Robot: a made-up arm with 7 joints. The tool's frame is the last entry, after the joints. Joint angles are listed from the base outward.
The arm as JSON. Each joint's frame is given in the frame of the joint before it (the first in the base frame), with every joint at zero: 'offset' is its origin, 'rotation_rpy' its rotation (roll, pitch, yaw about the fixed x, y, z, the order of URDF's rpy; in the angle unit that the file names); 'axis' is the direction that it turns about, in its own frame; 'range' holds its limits. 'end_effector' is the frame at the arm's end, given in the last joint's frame.
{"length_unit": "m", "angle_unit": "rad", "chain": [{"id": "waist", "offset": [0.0, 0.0, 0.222], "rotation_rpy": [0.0, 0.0, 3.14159], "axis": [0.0, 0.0, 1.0], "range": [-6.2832, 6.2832]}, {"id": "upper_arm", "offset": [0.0, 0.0, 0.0], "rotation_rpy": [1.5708, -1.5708, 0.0], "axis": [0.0, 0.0, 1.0], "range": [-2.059, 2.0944]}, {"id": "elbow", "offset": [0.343, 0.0, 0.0], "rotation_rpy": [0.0, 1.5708, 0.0], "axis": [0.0, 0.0, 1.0], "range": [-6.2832, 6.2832]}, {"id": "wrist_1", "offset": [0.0, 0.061, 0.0], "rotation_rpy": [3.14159, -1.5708, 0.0], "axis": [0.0, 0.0, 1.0], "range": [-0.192, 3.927]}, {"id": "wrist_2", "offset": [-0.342, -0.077, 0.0], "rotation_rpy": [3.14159, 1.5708, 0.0], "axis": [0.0, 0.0, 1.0], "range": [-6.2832, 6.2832]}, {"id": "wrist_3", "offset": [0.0, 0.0, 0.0], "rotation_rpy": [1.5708, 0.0, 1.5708], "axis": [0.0, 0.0, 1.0], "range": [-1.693, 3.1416]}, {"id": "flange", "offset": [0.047, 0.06, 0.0], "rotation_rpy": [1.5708, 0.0, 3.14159], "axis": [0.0, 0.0, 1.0], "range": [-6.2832, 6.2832]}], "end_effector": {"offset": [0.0, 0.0, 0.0], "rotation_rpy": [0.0, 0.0, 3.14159]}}
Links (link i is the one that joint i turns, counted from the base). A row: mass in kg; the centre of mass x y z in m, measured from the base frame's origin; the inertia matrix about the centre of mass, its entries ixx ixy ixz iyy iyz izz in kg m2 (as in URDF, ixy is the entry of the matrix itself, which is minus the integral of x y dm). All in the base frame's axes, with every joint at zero. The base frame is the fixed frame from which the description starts. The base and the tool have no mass.
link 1: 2.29; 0.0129 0.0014 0.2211; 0.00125 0 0 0.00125 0 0.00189
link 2: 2.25; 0.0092 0.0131 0.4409; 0.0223 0 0 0.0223 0 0.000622
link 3: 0.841; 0.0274 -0.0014 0.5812; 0.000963 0 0 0.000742 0 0.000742
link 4: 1.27; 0.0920 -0.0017 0.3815; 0.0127 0 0.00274 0.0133 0 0.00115
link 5: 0.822; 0.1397 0.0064 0.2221; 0.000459 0 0 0.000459 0 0.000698
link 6: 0.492; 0.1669 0.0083 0.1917; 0.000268 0 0.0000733 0.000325 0 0.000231
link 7: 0.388; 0.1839 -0.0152 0.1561; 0.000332 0 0 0.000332 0 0.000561
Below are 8 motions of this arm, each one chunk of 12 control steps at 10 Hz.
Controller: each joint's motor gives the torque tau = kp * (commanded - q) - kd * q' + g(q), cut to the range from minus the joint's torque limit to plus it. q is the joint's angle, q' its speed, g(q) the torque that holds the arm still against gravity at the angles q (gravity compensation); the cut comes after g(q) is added. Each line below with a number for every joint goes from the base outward.
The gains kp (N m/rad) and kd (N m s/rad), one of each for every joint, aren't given. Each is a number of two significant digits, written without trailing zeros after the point. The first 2 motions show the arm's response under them.
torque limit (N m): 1 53 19 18 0.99 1.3 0.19
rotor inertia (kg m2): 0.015 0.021 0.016 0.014 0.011 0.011 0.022
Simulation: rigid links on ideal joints. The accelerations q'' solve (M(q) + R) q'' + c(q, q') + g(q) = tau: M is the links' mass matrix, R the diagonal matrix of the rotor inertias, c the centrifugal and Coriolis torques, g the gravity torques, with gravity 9.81 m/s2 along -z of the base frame. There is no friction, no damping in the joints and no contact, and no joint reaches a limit. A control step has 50 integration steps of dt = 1/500 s. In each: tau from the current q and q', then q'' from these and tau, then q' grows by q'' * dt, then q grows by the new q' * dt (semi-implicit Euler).
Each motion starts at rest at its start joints. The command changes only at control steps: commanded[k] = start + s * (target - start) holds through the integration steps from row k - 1 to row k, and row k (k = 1, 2, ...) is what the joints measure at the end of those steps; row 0 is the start. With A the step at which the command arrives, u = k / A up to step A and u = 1 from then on. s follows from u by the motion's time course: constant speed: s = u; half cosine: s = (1 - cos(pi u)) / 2; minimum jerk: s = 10 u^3 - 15 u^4 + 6 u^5; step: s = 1 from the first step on.
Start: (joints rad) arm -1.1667 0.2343 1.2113 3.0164 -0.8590 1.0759 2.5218
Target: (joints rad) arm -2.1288 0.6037 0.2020 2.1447 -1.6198 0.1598 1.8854
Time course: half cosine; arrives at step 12
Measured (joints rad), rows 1 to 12:
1: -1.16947 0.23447 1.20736 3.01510 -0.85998 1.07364 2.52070
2: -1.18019 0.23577 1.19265 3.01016 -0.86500 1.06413 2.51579
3: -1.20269 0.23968 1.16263 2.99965 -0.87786 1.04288 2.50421
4: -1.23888 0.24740 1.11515 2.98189 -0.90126 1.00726 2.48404
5: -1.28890 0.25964 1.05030 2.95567 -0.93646 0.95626 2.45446
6: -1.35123 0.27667 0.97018 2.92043 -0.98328 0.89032 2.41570
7: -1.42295 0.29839 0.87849 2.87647 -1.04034 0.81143 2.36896
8: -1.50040 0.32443 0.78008 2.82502 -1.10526 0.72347 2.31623
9: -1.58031 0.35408 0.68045 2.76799 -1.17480 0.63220 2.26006
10: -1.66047 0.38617 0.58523 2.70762 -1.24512 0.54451 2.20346
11: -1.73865 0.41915 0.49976 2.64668 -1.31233 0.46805 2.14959
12: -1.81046 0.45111 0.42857 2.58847 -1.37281 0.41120 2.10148
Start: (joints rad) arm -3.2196 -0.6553 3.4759 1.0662 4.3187 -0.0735 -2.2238
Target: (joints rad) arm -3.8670 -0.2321 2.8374 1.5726 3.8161 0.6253 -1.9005
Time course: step
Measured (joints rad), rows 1 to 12:
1: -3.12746 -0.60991 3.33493 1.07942 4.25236 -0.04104 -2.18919
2: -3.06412 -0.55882 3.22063 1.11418 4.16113 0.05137 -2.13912
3: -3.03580 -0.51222 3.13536 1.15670 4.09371 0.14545 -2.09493
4: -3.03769 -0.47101 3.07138 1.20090 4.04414 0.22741 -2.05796
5: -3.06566 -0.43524 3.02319 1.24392 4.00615 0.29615 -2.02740
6: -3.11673 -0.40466 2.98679 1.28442 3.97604 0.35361 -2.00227
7: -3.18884 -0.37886 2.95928 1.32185 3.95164 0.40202 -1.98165
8: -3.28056 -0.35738 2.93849 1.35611 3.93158 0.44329 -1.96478
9: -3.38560 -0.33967 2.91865 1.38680 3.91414 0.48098 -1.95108
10: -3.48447 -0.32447 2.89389 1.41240 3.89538 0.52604 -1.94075
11: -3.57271 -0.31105 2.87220 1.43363 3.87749 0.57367 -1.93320
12: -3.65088 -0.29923 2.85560 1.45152 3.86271 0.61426 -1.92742
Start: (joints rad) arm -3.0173 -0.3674 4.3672 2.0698 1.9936 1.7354 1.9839
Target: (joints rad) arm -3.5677 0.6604 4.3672 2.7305 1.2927 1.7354 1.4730
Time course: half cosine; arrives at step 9
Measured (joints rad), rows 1 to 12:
1: -3.02026 -0.36418 4.36641 2.06908 1.99069 1.73349 1.98222
2: -3.03167 -0.35110 4.36404 2.06856 1.97866 1.72653 1.97494
3: -3.05559 -0.32243 4.36038 2.07219 1.95253 1.71399 1.95840
4: -3.09396 -0.27506 4.35601 2.08450 1.91083 1.69825 1.93080
5: -3.14625 -0.20923 4.35135 2.10922 1.85558 1.68271 1.89237
6: -3.20866 -0.12836 4.34675 2.14797 1.79149 1.66995 1.84528
7: -3.27431 -0.03826 4.34301 2.19907 1.72423 1.66087 1.79323
8: -3.33398 0.05398 4.34157 2.25740 1.65905 1.65532 1.74079
9: -3.38041 0.14120 4.34403 2.31576 1.60023 1.65436 1.69288
10: -3.41363 0.21934 4.34953 2.36848 1.54987 1.65939 1.65240
11: -3.43866 0.28777 4.35559 2.41426 1.50749 1.66946 1.61925
12: -3.45856 0.34677 4.36084 2.45371 1.47192 1.68187 1.59224

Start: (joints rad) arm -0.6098 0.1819 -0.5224 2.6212 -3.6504 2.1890 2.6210
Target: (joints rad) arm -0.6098 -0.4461 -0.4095 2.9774 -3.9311 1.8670 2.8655
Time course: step
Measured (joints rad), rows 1 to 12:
1: -0.60481 0.12892 -0.48876 2.59120 -3.71375 2.14572 2.64356
2: -0.60448 0.05690 -0.46816 2.60413 -3.77306 2.07500 2.68178
3: -0.60526 -0.01532 -0.45398 2.63682 -3.80916 2.01533 2.71666
4: -0.60652 -0.08165 -0.44375 2.67540 -3.83093 1.97245 2.74563
5: -0.60781 -0.14008 -0.43612 2.71371 -3.84513 1.94366 2.76911
6: -0.60891 -0.19037 -0.43027 2.74916 -3.85551 1.92502 2.78799
7: -0.60977 -0.23307 -0.42572 2.78081 -3.86392 1.91311 2.80313
8: -0.61040 -0.26901 -0.42217 2.80852 -3.87122 1.90546 2.81528
9: -0.61083 -0.29910 -0.41939 2.83250 -3.87780 1.90037 2.82502
10: -0.61111 -0.32420 -0.41721 2.85310 -3.88380 1.89678 2.83285
11: -0.61126 -0.34508 -0.41550 2.87073 -3.88930 1.89402 2.83914
12: -0.61132 -0.36243 -0.41417 2.88578 -3.89430 1.89171 2.84421

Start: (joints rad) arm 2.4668 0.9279 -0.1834 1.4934 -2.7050 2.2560 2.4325
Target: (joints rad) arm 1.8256 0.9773 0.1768 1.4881 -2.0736 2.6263 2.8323
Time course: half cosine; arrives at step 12
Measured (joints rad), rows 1 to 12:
1: 2.46545 0.92794 -0.18165 1.49360 -2.70394 2.25673 2.43323
2: 2.46000 0.92816 -0.17528 1.49425 -2.69934 2.25982 2.43643
3: 2.44788 0.92878 -0.16264 1.49529 -2.68857 2.26677 2.44387
4: 2.42728 0.92999 -0.14323 1.49653 -2.66952 2.27847 2.45675
5: 2.39724 0.93191 -0.11748 1.49772 -2.64103 2.29513 2.47562
6: 2.35772 0.93459 -0.08649 1.49867 -2.60296 2.31642 2.50034
7: 2.30952 0.93798 -0.05188 1.49925 -2.55625 2.34158 2.53016
8: 2.25436 0.94191 -0.01570 1.49946 -2.50273 2.36952 2.56380
9: 2.19485 0.94619 0.01979 1.49934 -2.44501 2.39899 2.59958
10: 2.13430 0.95054 0.05235 1.49898 -2.38627 2.42864 2.63554
11: 2.07633 0.95468 0.07998 1.49848 -2.33005 2.45707 2.66962
12: 2.02450 0.95835 0.10107 1.49790 -2.27993 2.48287 2.69979

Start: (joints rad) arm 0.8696 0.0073 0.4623 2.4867 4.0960 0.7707 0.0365
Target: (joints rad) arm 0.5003 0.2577 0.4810 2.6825 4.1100 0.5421 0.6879
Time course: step
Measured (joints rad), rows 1 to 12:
1: 0.84922 0.03045 0.47605 2.51765 4.09705 0.73862 0.08297
2: 0.78880 0.05855 0.48131 2.53907 4.09975 0.68944 0.18252
3: 0.73355 0.08801 0.48080 2.55322 4.10148 0.65848 0.27595
4: 0.68795 0.11513 0.47971 2.56258 4.10290 0.63843 0.35366
5: 0.65077 0.13883 0.47873 2.56998 4.10406 0.62330 0.41701
6: 0.62063 0.15898 0.47802 2.57673 4.10497 0.61112 0.46845
7: 0.59630 0.17587 0.47759 2.58333 4.10570 0.60113 0.51018
8: 0.57672 0.18990 0.47742 2.58992 4.10629 0.59286 0.54401
9: 0.56102 0.20151 0.47744 2.59647 4.10678 0.58594 0.57143
10: 0.54847 0.21109 0.47759 2.60289 4.10720 0.58010 0.59364
11: 0.53845 0.21899 0.47783 2.60911 4.10757 0.57511 0.61163
12: 0.53048 0.22551 0.47812 2.61506 4.10789 0.57079 0.62619

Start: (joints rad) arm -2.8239 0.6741 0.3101 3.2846 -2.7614 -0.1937 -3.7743
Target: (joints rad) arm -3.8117 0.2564 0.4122 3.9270 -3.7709 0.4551 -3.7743
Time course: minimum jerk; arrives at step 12
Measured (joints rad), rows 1 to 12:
1: -2.82440 0.67393 0.31021 3.28450 -2.76182 -0.19382 -3.77428
2: -2.82822 0.67268 0.31098 3.28407 -2.76516 -0.19443 -3.77412
3: -2.84040 0.66882 0.31313 3.28398 -2.77643 -0.19486 -3.77369
4: -2.86480 0.66070 0.31731 3.28617 -2.80213 -0.19198 -3.77295
5: -2.90493 0.64702 0.32383 3.29285 -2.84667 -0.18188 -3.77199
6: -2.96421 0.62716 0.33259 3.30556 -2.91090 -0.16125 -3.77092
7: -3.04576 0.60162 0.34321 3.32514 -2.99302 -0.12813 -3.76986
8: -3.14790 0.57191 0.35519 3.35238 -3.09048 -0.08181 -3.76886
9: -3.25899 0.53955 0.36776 3.38774 -3.19809 -0.02361 -3.76806
10: -3.36559 0.50577 0.37972 3.43019 -3.30533 0.04198 -3.76763
11: -3.45835 0.47206 0.38987 3.47735 -3.40198 0.10990 -3.76771
12: -3.53294 0.43995 0.39739 3.52576 -3.48208 0.17609 -3.76832

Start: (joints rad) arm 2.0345 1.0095 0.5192 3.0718 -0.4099 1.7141 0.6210
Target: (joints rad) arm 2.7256 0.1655 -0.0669 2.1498 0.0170 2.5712 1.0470
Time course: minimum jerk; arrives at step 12
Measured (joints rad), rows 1 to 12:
1: 2.03466 1.00908 0.51845 3.07128 -0.40986 1.71457 0.62122
2: 2.03607 1.00607 0.51344 3.06775 -0.40940 1.71804 0.62289
3: 2.04148 0.99682 0.49975 3.05801 -0.40726 1.72889 0.62815
4: 2.05295 0.97741 0.47413 3.03848 -0.39987 1.75121 0.63932
5: 2.07256 0.94500 0.43527 3.00709 -0.38452 1.78727 0.65802
6: 2.10209 0.89878 0.38400 2.96404 -0.36006 1.83694 0.68470
7: 2.14414 0.84007 0.32326 2.91140 -0.32769 1.89796 0.71849
8: 2.20191 0.77213 0.25760 2.85255 -0.29012 1.96665 0.75741
9: 2.27763 0.69959 0.19317 2.79116 -0.24997 2.03836 0.79869
10: 2.36321 0.62745 0.13716 2.73046 -0.20387 2.10835 0.83957
11: 2.44628 0.56035 0.09205 2.67508 -0.15551 2.17433 0.87724
12: 2.52244 0.50099 0.05747 2.62726 -0.11347 2.23516 0.90955

